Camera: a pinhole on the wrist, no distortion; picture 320 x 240 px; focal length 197.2 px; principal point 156.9 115.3 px. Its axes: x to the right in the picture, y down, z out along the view. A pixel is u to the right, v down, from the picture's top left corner.
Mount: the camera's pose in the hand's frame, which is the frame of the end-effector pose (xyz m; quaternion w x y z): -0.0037 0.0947 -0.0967 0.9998 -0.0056 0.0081 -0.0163
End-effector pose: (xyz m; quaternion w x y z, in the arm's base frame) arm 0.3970 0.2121 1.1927 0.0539 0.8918 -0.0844 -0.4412
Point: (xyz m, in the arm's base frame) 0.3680 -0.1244 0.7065
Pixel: outside the picture
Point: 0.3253 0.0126 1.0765
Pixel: 228.9 191.0
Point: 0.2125 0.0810 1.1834
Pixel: 95.1 151.3
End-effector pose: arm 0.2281 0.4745 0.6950 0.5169 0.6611 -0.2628 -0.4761
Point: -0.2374 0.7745 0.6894
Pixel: outside the picture
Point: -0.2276 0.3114 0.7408
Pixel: 133.3 90.3
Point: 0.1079 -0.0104 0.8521
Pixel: 294.1 208.4
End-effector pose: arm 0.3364 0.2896 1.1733 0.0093 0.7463 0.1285 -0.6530
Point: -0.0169 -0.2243 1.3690
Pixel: 24.4 226.5
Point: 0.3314 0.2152 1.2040
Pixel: 83.0 59.4
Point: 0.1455 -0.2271 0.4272
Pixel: outside the picture
